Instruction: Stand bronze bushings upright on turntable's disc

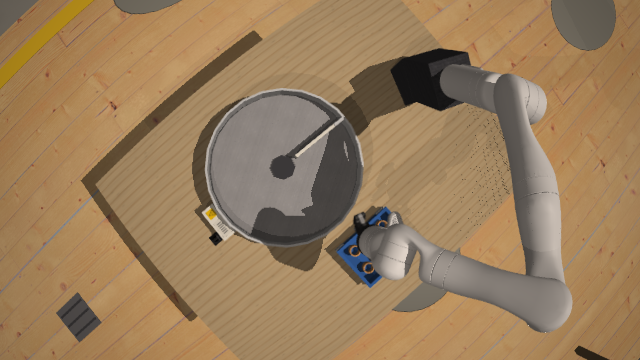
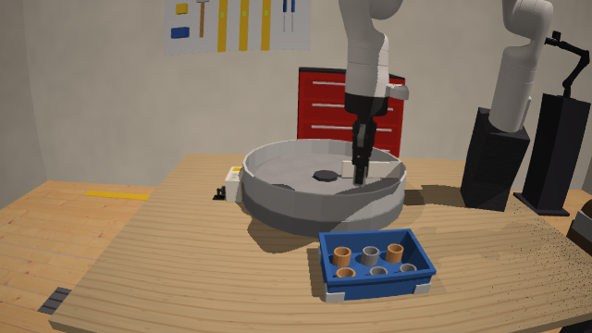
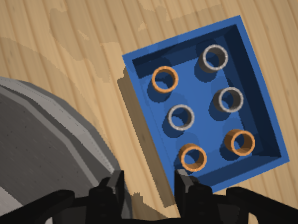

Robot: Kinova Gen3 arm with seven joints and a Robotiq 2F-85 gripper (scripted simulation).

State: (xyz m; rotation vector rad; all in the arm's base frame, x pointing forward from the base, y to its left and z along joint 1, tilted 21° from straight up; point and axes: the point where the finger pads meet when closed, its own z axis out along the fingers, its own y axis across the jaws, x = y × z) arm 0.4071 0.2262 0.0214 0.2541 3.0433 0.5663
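The blue crate lies 4 cm behind my hand, 8 cm to the left of it and 14 cm below it. The rest, counted from my hand: grey turntable disc: 7 cm ahead, 25 cm to the right, 11 cm below.
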